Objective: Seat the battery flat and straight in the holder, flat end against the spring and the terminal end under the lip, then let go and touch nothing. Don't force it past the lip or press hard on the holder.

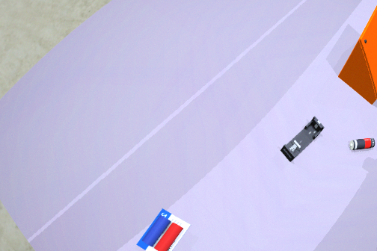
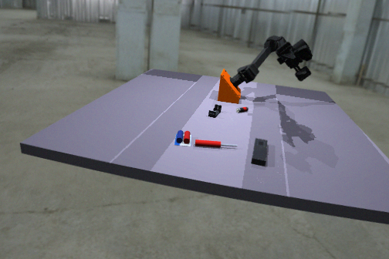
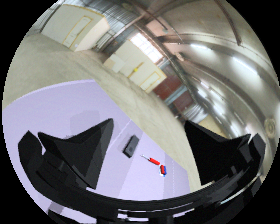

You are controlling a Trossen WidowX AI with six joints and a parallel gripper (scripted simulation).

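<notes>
My gripper tip is 270 mm above the battery, 190 mm to the left of it and 150 mm past it. The rest, counted from my gripper tip: blister card 440 mm to the right, 270 mm below, 220 mm ahead; then black oblong block 270 mm below, 260 mm ahead, 170 mm to the right; then red-handled screwdriver 320 mm to the right, 270 mm below, 250 mm ahead.
</notes>
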